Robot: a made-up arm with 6 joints. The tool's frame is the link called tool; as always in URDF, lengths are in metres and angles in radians.
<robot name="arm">
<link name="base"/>
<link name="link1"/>
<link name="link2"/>
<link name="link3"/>
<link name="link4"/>
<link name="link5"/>
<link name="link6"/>
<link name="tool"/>
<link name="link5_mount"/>
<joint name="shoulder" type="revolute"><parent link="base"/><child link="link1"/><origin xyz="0.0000 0.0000 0.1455" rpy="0.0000 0.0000 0.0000"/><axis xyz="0 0 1"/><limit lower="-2.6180" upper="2.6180"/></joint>
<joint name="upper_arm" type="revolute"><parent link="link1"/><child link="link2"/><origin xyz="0.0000 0.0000 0.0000" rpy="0.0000 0.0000 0.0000"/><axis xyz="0.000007 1 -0.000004"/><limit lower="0.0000" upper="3.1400"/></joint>
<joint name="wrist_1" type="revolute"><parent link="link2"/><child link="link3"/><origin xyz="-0.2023 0.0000 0.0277" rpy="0.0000 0.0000 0.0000"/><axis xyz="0.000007 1 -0.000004"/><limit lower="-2.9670" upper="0.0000"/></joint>
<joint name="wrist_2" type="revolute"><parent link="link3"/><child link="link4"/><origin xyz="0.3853 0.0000 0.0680" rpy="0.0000 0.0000 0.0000"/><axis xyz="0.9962 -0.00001 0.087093"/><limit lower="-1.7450" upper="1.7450"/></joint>
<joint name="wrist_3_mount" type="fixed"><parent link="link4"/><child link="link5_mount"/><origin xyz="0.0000 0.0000 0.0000" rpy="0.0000 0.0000 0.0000"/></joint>
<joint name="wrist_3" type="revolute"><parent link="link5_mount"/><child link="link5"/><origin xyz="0.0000 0.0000 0.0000" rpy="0.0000 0.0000 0.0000"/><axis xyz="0.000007 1 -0.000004"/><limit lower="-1.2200" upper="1.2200"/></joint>
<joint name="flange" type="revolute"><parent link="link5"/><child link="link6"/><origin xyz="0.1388 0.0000 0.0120" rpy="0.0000 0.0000 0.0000"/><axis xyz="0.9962 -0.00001 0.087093"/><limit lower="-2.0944" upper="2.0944"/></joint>
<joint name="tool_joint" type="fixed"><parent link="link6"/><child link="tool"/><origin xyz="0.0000 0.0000 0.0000" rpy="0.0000 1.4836 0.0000"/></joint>
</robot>
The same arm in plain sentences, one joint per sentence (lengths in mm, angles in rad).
The arm has six revolute joints in a row. What follows holds with every joint at zero, and every direction is one of the base frame's.
Joint 1 sits 145.5 mm along +z from the base frame's origin and turns about +z, from -2.618 to 2.618 rad.
Joint 2 sits at the same point as joint 1 and turns about +y, from 0 to 3.14 rad.
Joint 3 sits 202.3 mm along -x and 27.7 mm along +z from joint 2 and turns about +y, from -2.967 to 0 rad.
Joint 4 sits 385.3 mm along +x and 68 mm along +z from joint 3 and turns about the direction (0.9962, 0, 0.0871), from -1.745 to 1.745 rad.
Joint 5 sits at the same point as joint 4 and turns about +y, from -1.22 to 1.22 rad.
Joint 6 sits 138.8 mm along +x and 12 mm along +z from joint 5 and turns about the direction (0.9962, 0, 0.0871), from -2.0944 to 2.0944 rad.
The tool frame, which is the frame that the pose is given for, sits at the same point as joint 6; its axes are the base frame's turned by roll 0, pitch 1.4836 and yaw 0 rad (as in URDF: about the fixed x, then y, then z).

